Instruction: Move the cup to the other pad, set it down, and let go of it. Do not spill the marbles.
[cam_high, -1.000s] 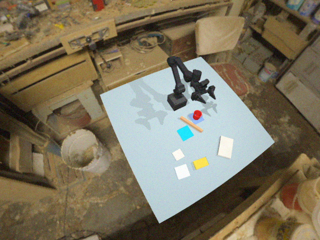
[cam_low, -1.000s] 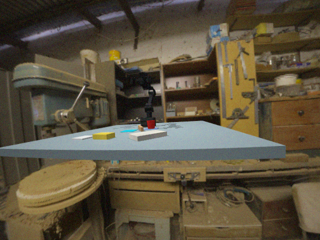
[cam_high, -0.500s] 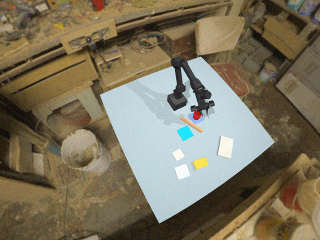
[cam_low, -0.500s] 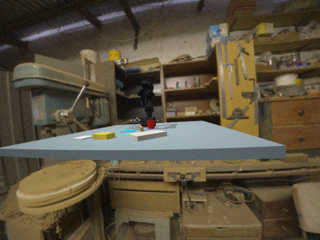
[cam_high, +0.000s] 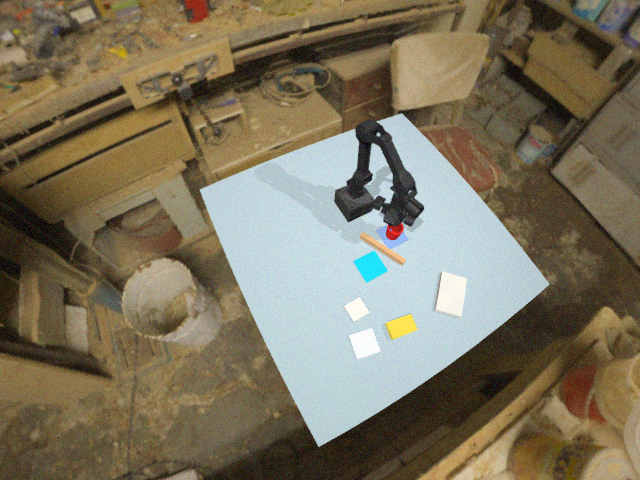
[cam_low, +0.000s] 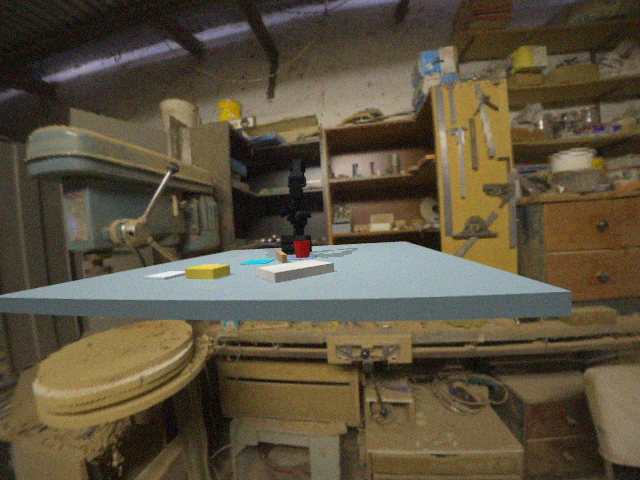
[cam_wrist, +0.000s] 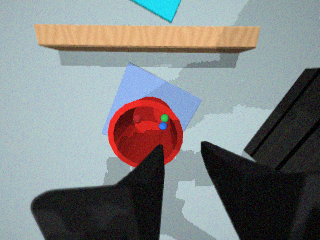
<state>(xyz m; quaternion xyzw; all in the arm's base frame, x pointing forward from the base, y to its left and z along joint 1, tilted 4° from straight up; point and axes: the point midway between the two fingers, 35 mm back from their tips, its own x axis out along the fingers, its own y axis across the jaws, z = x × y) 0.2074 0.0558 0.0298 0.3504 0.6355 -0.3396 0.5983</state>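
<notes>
Right now the red cup is 6 cm below my gripper tip, 3 cm ahead of it and 1 cm to the left of it. From my gripper tip the other things lie so: wooden bar 9 cm below, 7 cm to the right, 7 cm ahead; cyan pad 16 cm to the right, 11 cm below, 11 cm ahead; pale blue pad 11 cm below, 3 cm ahead, 2 cm to the left.
</notes>
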